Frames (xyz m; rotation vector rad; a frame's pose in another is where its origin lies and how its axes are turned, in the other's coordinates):
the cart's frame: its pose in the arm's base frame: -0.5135 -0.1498 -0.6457 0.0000 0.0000 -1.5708
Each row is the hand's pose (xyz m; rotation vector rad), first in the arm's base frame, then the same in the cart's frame.
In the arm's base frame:
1: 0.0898 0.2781 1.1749 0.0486 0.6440 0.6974
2: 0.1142 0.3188 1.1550 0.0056 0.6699 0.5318
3: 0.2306 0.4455 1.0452 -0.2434 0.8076 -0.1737
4: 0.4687 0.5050 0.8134 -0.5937 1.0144 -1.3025
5: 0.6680 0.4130 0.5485 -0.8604 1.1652 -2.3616
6: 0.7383 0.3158 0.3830 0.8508 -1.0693 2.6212
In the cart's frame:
1: -0.4279 0.6033 1.8206 -0.5148 0.5988 2.2000
2: -0.4686 0.6277 1.8007 -0.5604 0.5698 2.0316
3: -0.5953 0.7441 1.6909 -0.8017 0.4304 1.2977
4: -0.6548 0.9822 1.4591 -1.0477 0.2741 0.1017
5: -0.5628 1.1815 1.1942 -1.1219 0.1688 -1.0199
6: -0.4656 1.2518 1.0287 -1.0785 0.1227 -1.6268

